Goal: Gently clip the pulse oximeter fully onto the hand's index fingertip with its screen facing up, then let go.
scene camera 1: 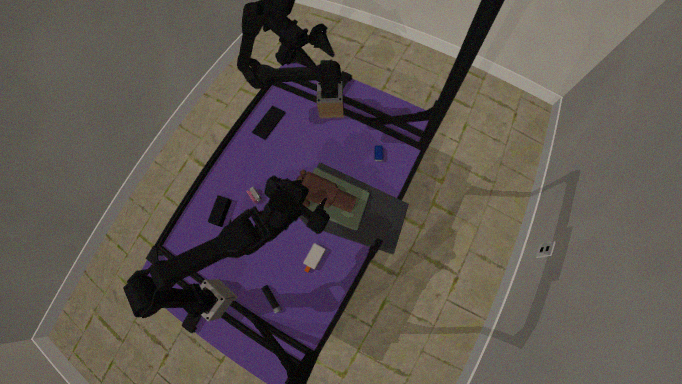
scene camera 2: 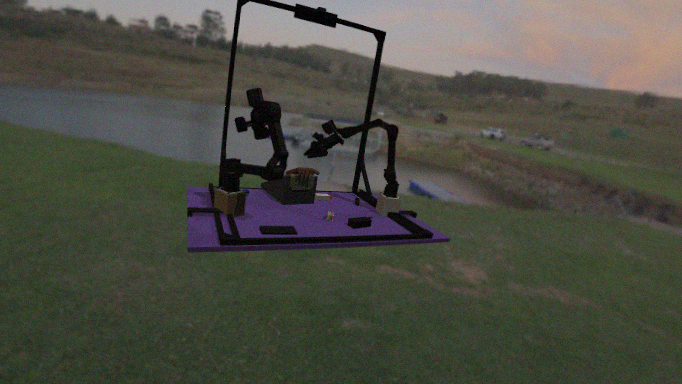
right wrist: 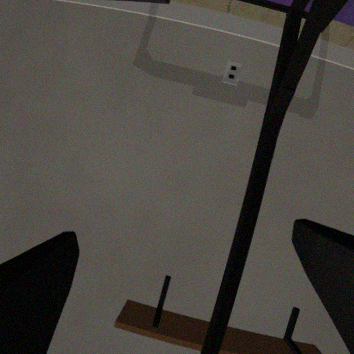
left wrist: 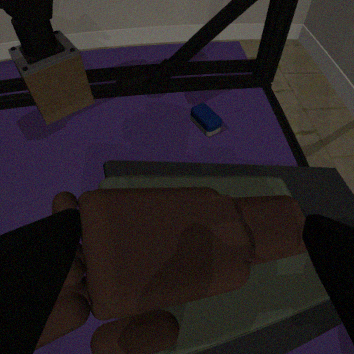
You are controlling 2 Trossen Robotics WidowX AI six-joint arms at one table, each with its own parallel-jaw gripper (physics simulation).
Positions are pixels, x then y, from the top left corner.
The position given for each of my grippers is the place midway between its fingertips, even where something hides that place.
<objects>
My left gripper [scene camera 1: 313, 189] is open and holds nothing. My right gripper [scene camera 1: 325, 61] is open and holds nothing. A blue pulse oximeter [left wrist: 201, 115] rests on the table.
</objects>
